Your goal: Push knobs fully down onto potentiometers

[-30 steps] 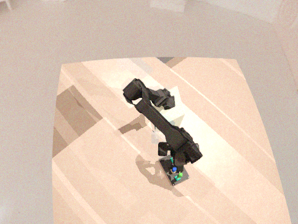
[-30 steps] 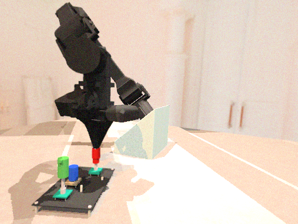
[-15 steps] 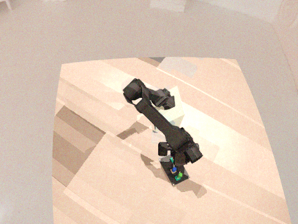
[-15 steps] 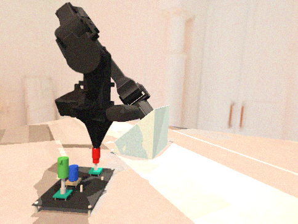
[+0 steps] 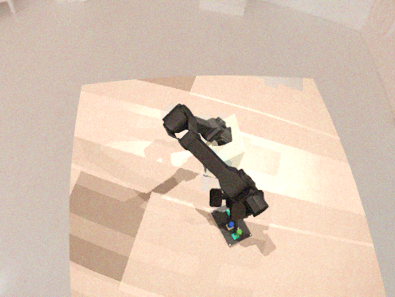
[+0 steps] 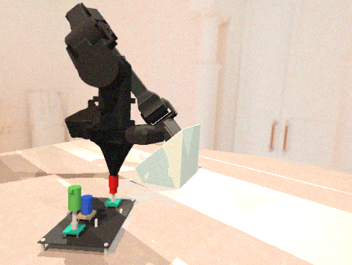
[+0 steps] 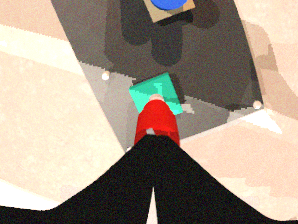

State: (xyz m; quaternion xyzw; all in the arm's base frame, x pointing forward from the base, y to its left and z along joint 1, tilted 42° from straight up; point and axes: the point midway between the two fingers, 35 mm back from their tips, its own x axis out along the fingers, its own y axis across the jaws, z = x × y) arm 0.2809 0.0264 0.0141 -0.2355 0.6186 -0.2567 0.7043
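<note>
The red knob lies 1 cm below my gripper tip.
</note>
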